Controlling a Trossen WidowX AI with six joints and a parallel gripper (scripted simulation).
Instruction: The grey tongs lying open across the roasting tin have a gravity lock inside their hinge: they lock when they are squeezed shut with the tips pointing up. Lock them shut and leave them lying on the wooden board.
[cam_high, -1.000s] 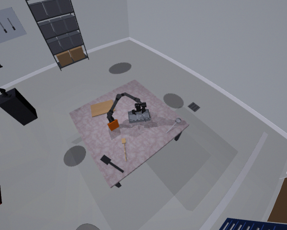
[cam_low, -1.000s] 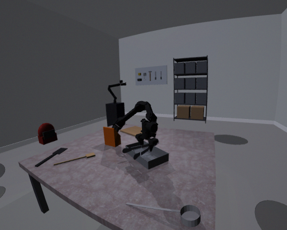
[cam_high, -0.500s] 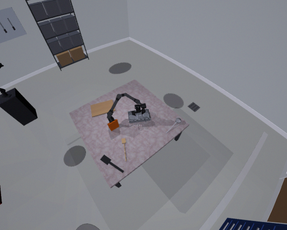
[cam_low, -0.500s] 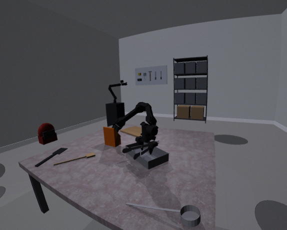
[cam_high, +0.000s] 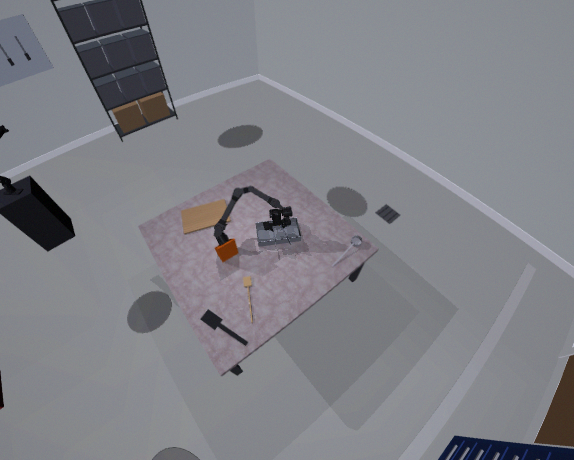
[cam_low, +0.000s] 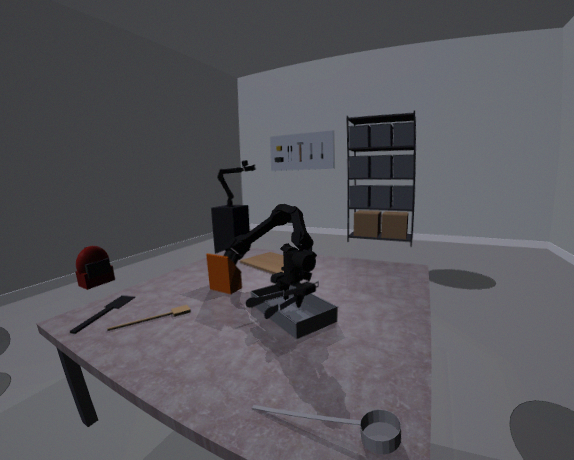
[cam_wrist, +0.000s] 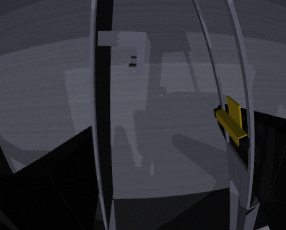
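My gripper tip is 10 mm to the left of the grey roasting tin. Round my gripper tip: wooden board 340 mm behind, 480 mm to the left, 20 mm below; black spatula 680 mm behind, 330 mm to the right, 30 mm below.
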